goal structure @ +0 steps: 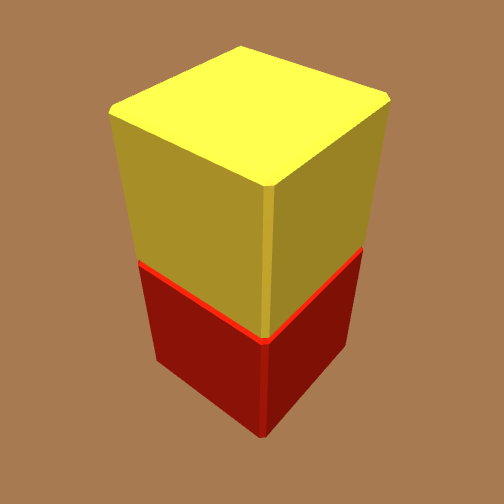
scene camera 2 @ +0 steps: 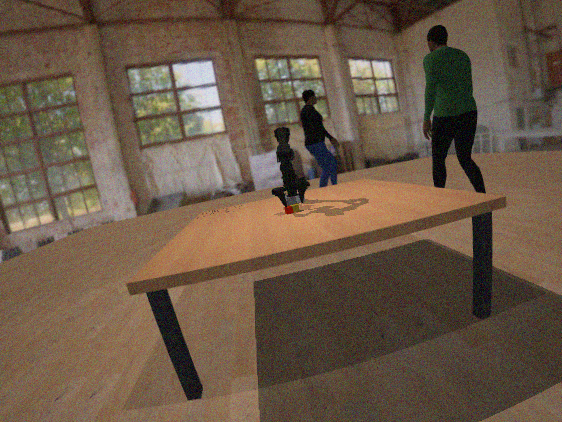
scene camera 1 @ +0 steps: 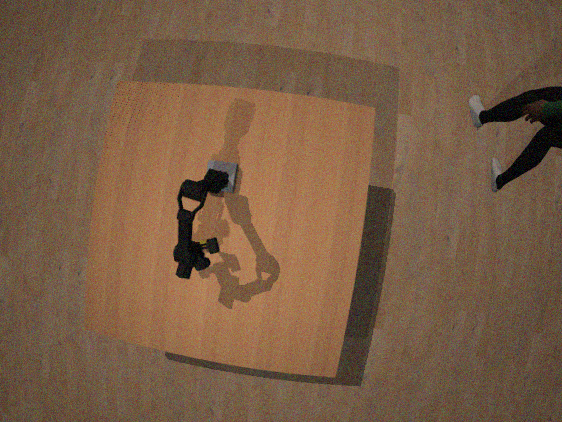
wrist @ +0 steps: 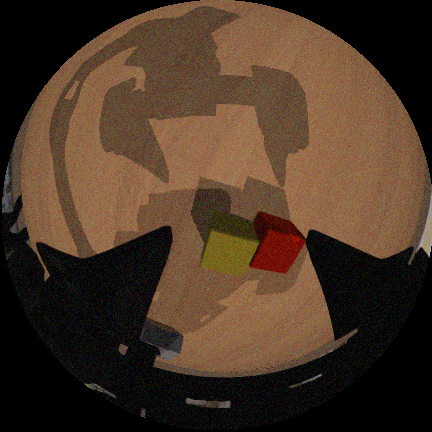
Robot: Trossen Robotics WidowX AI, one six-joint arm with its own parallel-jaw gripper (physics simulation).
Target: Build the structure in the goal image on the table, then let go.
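Seen in the pictures: gripper, fingertip midpoint: (scene camera 2: 294, 205) (scene camera 1: 201, 248) (wrist: 243, 235); arm's base at its link origin: (scene camera 2: 292, 195) (scene camera 1: 220, 179) (wrist: 143, 345).
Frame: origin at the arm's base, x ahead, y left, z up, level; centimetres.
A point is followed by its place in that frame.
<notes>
A yellow block (wrist: 229, 254) {x 27.4, y -9.4, z -1.0 cm} (scene camera 2: 296, 207) {x 28.9, y -9.0, z -2.2 cm} and a red block (wrist: 280, 252) {x 28.2, y -12.9, z -1.0 cm} (scene camera 2: 289, 210) {x 29.8, y -13.1, z -2.6 cm} sit side by side on the table (scene camera 1: 300, 225) {x 21.3, y 33.5, z -4.3 cm} (scene camera 2: 240, 240) {x 54.9, y -41.7, z -4.3 cm}, touching or nearly touching. In the wrist view the yellow one is left of the red one. A small bit of yellow shows beside the gripper in scene camera 1; the red block is hidden there. My gripper (wrist: 243, 235) {x 29.1, y -9.8, z -0.8 cm} (scene camera 2: 294, 202) {x 29.1, y -9.8, z -0.8 cm} (scene camera 1: 199, 248) {x 29.1, y -9.8, z -0.8 cm} is open and empty above the blocks. In the wrist view its fingers stand to either side of the pair, with the right fingertip close to the red block's edge.
The grey base plate (scene camera 1: 231, 185) {x 2.7, y 4.9, z -0.1 cm} of my arm stands on the table behind the blocks as seen from scene camera 2. The arm's shadows fall across the table. A person in green (scene camera 2: 450, 85) and a person in black and blue (scene camera 2: 315, 130) are beyond the table.
</notes>
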